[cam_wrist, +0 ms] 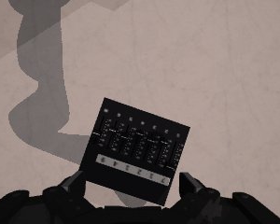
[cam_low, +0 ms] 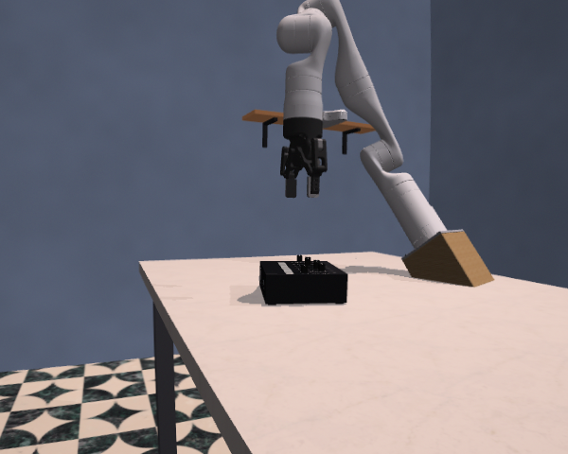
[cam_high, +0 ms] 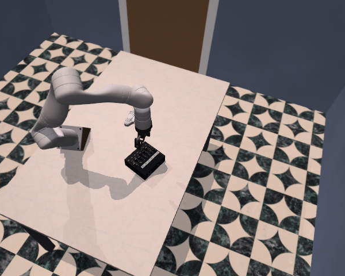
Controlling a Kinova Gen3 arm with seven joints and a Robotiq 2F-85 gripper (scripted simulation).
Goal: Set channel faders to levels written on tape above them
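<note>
My hand is 30 mm short of the channel 1 cap, 60 mm to the right of it and 130 mm above it. Round my hand: channel 5 cap: 30 mm behind, 10 mm to the right, 130 mm below; channel 4 cap: 30 mm behind, 10 mm to the left, 130 mm below; channel 3 cap: 20 mm behind, 30 mm to the left, 130 mm below.
</note>
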